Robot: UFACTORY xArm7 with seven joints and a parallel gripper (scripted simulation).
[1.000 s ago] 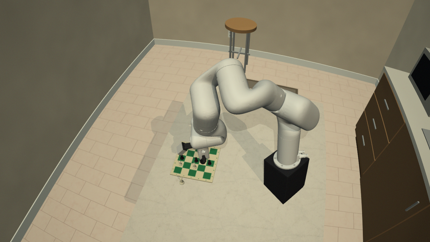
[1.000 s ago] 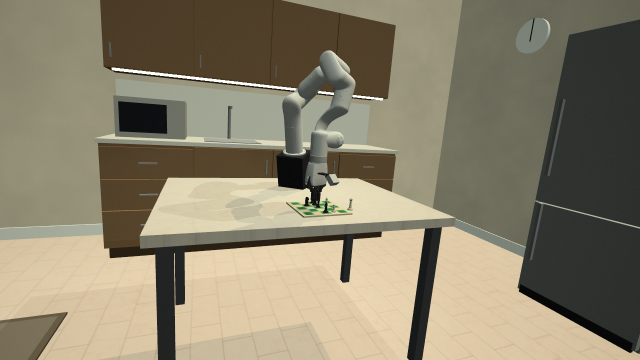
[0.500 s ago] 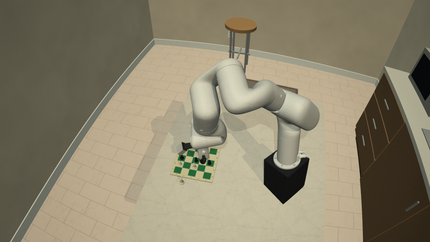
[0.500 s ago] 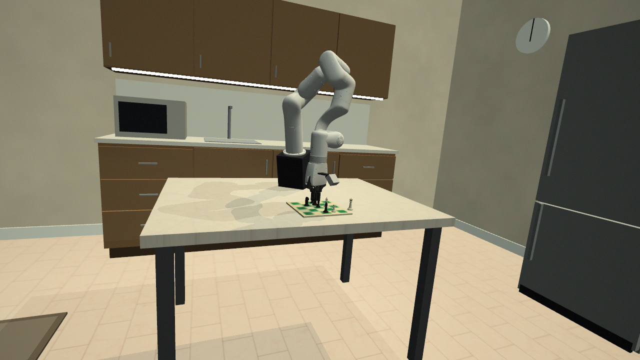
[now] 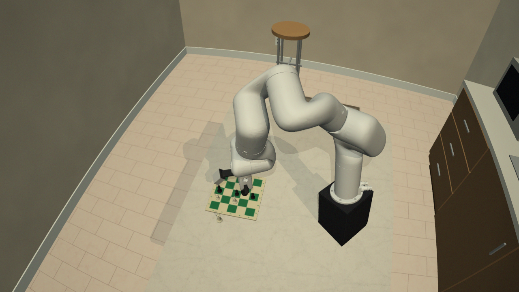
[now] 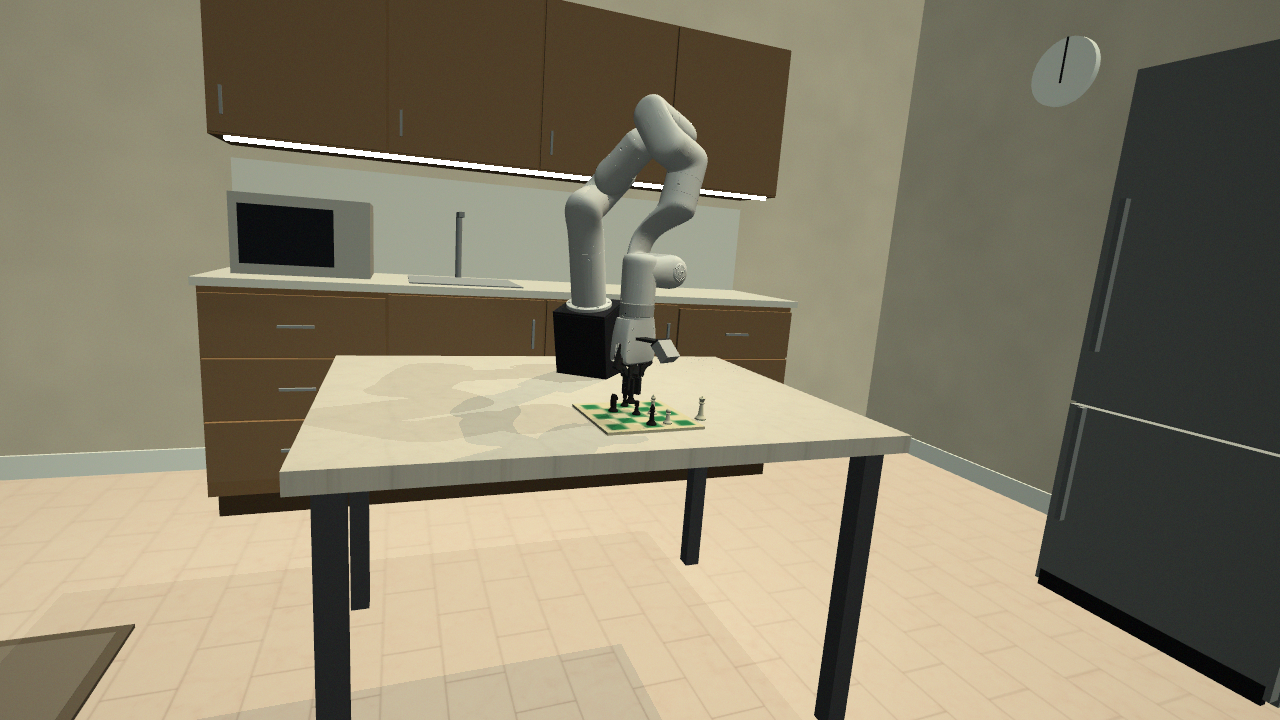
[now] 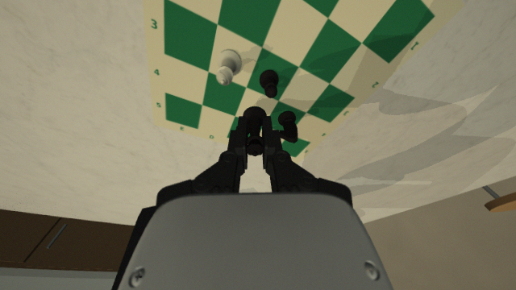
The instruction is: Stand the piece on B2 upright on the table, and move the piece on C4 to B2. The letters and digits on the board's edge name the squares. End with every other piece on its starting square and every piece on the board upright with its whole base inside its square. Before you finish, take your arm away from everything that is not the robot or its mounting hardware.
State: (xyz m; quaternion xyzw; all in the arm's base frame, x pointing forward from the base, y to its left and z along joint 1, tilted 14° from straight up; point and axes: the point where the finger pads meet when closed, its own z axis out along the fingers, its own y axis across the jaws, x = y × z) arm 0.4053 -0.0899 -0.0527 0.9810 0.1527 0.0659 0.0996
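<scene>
My hand is 11 cm short of the black piece, 1 cm to the left of it and 4 cm above it. From my hand the other things lie so: black chess piece (1 cm below); then chessboard (4 cm ahead, 1 cm to the right, 6 cm below).
</scene>
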